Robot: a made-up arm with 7 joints. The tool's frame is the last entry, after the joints.
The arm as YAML. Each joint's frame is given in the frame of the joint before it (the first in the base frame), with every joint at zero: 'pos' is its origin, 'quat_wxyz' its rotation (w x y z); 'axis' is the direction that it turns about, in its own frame. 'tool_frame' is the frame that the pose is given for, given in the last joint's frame.
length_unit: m
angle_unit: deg
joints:
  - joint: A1
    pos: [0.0, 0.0, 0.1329]
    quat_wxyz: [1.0, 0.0, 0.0, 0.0]
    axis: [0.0, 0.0, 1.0]
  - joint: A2
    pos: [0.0, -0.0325, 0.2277]
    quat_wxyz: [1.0, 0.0, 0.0, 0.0]
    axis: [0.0, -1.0, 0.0]
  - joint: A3
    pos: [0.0, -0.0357, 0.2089]
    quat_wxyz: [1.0, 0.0, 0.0, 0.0]
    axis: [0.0, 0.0, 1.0]
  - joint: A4
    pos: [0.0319, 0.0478, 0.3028]
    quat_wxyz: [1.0, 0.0, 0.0, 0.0]
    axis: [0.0, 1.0, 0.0]
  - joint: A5
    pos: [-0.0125, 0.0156, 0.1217]
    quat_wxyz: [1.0, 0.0, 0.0, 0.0]
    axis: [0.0, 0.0, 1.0]
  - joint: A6
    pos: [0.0, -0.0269, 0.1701]
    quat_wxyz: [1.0, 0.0, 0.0, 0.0]
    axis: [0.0, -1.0, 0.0]
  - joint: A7
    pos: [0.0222, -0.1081, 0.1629]
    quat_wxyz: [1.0, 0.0, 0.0, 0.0]
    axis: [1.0, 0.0, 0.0]
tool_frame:
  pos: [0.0, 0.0, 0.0]
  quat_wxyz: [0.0, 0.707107, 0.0, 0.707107]
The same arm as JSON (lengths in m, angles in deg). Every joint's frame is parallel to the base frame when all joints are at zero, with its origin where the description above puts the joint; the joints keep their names.
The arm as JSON. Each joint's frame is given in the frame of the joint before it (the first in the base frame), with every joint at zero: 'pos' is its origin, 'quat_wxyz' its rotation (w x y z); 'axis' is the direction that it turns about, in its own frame. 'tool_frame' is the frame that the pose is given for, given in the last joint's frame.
{
  "length_unit": "m",
  "angle_unit": "deg",
  "joints": [
    {
      "joint": "A1",
      "pos": [
        0.0,
        0.0,
        0.1329
      ],
      "quat_wxyz": [
        1.0,
        0.0,
        0.0,
        0.0
      ],
      "axis": [
        0.0,
        0.0,
        1.0
      ]
    },
    {
      "joint": "A2",
      "pos": [
        0.0,
        -0.0325,
        0.2277
      ],
      "quat_wxyz": [
        1.0,
        0.0,
        0.0,
        0.0
      ],
      "axis": [
        0.0,
        -1.0,
        0.0
      ]
    },
    {
      "joint": "A3",
      "pos": [
        0.0,
        -0.0357,
        0.2089
      ],
      "quat_wxyz": [
        1.0,
        0.0,
        0.0,
        0.0
      ],
      "axis": [
        0.0,
        0.0,
        1.0
      ]
    },
    {
      "joint": "A4",
      "pos": [
        0.0319,
        0.0478,
        0.3028
      ],
      "quat_wxyz": [
        1.0,
        0.0,
        0.0,
        0.0
      ],
      "axis": [
        0.0,
        1.0,
        0.0
      ]
    },
    {
      "joint": "A5",
      "pos": [
        -0.0125,
        0.0156,
        0.1217
      ],
      "quat_wxyz": [
        1.0,
        0.0,
        0.0,
        0.0
      ],
      "axis": [
        0.0,
        0.0,
        1.0
      ]
    },
    {
      "joint": "A6",
      "pos": [
        0.0,
        -0.0269,
        0.1701
      ],
      "quat_wxyz": [
        1.0,
        0.0,
        0.0,
        0.0
      ],
      "axis": [
        0.0,
        -1.0,
        0.0
      ]
    },
    {
      "joint": "A7",
      "pos": [
        0.0222,
        -0.1081,
        0.1629
      ],
      "quat_wxyz": [
        1.0,
        0.0,
        0.0,
        0.0
      ],
      "axis": [
        1.0,
        0.0,
        0.0
      ]
    }
  ],
  "tool_frame": {
    "pos": [
      0.0,
      0.0,
      0.0
    ],
    "quat_wxyz": [
      0.0,
      0.707107,
      0.0,
      0.707107
    ]
  }
}

